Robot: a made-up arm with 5 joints.
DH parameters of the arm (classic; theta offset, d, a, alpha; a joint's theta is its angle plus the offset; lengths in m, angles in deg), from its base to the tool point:
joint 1: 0 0.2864 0 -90
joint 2: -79.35 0 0.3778 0
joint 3: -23.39 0 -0.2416 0
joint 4: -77.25 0 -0.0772 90
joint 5: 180 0.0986 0 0
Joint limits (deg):
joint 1: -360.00..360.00
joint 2: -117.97..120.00
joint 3: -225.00..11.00
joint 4: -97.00..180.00
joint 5: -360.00..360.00
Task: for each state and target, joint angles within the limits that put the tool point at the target. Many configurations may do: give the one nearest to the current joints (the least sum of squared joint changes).
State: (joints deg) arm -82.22 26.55 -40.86 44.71 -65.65
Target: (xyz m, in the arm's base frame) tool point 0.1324 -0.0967 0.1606
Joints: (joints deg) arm -36.14 47.93 -17.23 49.45 -65.65
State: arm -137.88 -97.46 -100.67 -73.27 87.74
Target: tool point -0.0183 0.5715 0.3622
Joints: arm -88.17 -105.11 -92.83 -89.00 87.74
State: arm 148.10 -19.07 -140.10 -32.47 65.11
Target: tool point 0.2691 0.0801 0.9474
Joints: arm 196.58 -32.19 -144.35 -20.77 65.11
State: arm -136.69 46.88 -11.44 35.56 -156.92
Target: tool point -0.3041 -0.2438 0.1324
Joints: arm -141.28 46.39 -44.74 24.28 -156.92
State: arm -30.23 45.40 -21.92 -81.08 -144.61
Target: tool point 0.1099 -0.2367 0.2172
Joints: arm -65.09 51.65 6.81 -72.96 -144.61
